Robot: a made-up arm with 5 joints. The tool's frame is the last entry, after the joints. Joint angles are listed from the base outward. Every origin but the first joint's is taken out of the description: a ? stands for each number. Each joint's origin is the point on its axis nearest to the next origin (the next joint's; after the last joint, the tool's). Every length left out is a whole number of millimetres.
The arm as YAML. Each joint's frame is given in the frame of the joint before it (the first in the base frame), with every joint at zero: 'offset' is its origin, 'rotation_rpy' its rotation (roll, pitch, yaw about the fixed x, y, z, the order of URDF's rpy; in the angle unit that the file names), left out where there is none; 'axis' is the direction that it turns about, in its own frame. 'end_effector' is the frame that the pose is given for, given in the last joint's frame.
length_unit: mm
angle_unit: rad
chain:
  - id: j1
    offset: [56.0, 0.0, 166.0]
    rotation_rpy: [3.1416, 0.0, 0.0]
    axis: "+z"
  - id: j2
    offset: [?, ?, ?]
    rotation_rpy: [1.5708, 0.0, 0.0]
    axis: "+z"
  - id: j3
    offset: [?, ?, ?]
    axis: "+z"
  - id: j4
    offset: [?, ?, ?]
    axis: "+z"
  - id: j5
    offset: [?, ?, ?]
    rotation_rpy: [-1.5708, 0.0, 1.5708]
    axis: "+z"
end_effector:
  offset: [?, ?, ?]
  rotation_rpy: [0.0, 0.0, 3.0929]
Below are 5 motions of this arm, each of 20 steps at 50 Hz.
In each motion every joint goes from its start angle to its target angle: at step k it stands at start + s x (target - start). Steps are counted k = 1, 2, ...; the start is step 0. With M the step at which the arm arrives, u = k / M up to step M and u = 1 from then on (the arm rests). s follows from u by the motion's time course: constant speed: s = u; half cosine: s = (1 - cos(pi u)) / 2; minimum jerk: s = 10 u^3 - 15 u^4 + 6 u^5.
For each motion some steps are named. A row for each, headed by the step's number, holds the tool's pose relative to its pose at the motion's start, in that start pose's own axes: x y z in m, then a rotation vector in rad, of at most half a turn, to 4 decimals.
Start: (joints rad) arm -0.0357 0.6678 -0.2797 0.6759 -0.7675
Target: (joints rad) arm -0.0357 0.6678 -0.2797 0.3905 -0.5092
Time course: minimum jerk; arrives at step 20
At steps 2, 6, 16, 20:
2: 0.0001 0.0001 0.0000 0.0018 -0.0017 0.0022
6: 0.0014 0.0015 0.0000 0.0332 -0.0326 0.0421
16: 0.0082 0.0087 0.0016 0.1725 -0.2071 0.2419
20: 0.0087 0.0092 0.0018 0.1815 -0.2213 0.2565

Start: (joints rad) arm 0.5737 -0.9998 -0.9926 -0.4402 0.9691
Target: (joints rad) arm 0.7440 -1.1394 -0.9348 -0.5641 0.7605
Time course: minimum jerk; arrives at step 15
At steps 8, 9, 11, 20:
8: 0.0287 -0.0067 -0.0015 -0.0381 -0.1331 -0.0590
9: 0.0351 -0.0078 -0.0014 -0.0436 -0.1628 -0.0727
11: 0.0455 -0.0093 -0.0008 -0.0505 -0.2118 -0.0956
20: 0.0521 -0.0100 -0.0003 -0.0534 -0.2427 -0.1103

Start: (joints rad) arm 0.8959 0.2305 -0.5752 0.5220 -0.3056
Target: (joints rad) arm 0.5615 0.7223 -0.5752 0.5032 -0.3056
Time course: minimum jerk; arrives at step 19
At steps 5, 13, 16, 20:
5: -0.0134 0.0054 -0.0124 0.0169 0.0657 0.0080
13: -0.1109 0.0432 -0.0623 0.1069 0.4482 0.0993
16: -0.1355 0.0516 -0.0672 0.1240 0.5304 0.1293
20: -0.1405 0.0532 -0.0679 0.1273 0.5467 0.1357

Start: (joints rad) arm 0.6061 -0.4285 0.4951 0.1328 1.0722
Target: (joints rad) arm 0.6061 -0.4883 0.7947 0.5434 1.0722
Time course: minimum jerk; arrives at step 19
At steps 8, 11, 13, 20:
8: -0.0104 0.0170 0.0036 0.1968 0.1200 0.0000
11: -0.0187 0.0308 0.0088 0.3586 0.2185 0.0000
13: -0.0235 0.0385 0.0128 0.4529 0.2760 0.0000
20: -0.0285 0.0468 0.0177 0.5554 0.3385 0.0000

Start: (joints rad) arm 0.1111 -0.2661 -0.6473 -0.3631 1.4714
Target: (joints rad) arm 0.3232 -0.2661 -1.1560 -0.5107 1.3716
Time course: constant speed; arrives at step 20
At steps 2, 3, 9, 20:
2: -0.0005 -0.0078 -0.0013 -0.0657 -0.0046 0.0105
3: -0.0007 -0.0118 -0.0019 -0.0984 -0.0076 0.0159
9: 0.0001 -0.0353 -0.0026 -0.2931 -0.0363 0.0502
20: 0.0089 -0.0758 0.0061 -0.6387 -0.1356 0.1196

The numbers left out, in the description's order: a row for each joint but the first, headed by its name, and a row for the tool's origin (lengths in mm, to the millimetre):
j2: 21.0 -1.0 0.0
j3: 43.0 -174.0 0.0
j4: 97.0 -4.0 0.0
j5: 45.0 0.0 0.0
tool: 0.0 0.0 0.0

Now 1 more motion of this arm.
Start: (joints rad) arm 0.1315 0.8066 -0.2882 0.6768 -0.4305
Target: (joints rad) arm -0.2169 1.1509 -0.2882 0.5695 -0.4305
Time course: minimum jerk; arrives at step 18
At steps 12, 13, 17, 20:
12: -0.0696 0.0478 -0.0584 -0.0177 0.2005 0.2648
13: -0.0775 0.0509 -0.0631 -0.0216 0.2181 0.2907
17: -0.0919 0.0558 -0.0712 -0.0293 0.2488 0.3372
20: -0.0921 0.0559 -0.0713 -0.0294 0.2491 0.3377

